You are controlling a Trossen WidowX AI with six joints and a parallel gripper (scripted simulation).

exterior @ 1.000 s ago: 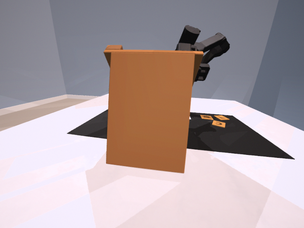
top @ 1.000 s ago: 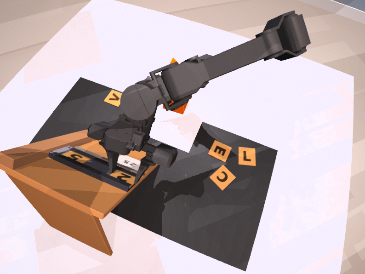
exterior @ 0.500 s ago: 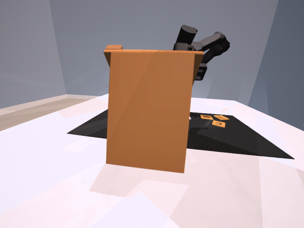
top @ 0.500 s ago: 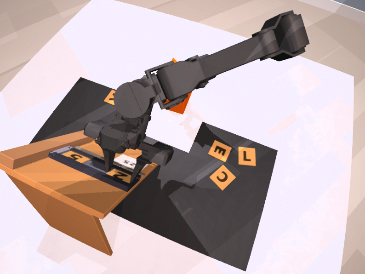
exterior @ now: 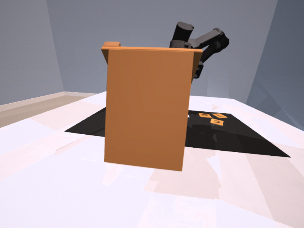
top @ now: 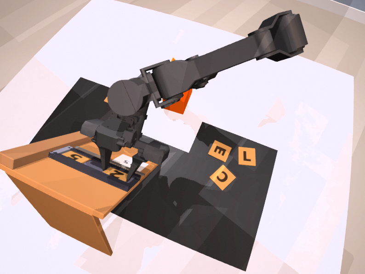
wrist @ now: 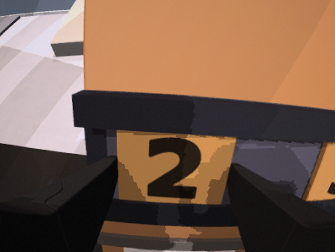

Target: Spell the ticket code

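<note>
The tile marked 5 is 11 cm to the right of my gripper tip and 1 cm ahead of it. The rest, counted from my gripper tip: black mat: 18 cm below, 15 cm behind, 1 cm to the right; tile marked 2: right at my gripper tip; white ticket: 8 cm below, 6 cm behind, 2 cm to the right.
</note>
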